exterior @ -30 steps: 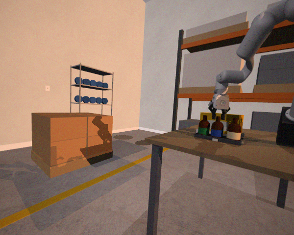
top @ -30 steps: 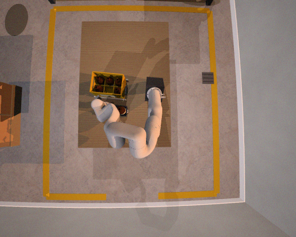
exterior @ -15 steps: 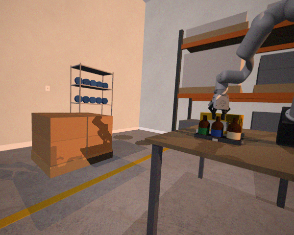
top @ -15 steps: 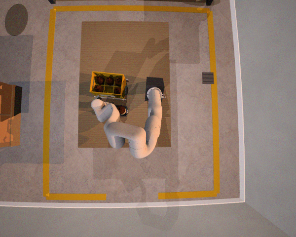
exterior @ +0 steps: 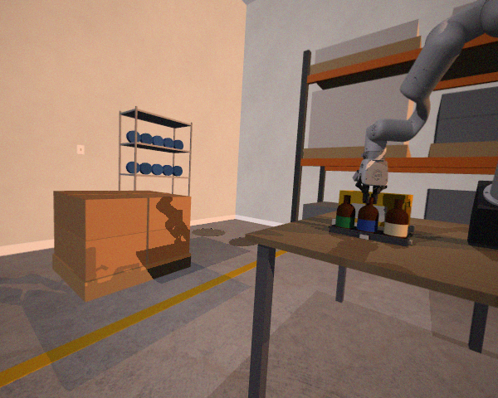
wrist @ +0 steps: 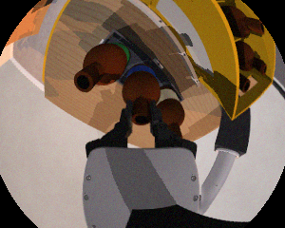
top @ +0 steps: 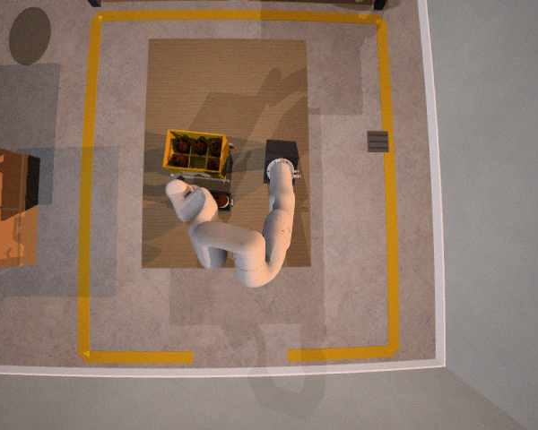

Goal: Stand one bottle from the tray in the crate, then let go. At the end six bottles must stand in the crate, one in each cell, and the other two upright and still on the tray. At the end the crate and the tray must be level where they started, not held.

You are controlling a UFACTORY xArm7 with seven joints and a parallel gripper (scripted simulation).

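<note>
My gripper is now 14 cm above the dark tray. Also, from my hand: yellow crate 23 cm to the right, 7 cm below, 2 cm ahead.
</note>
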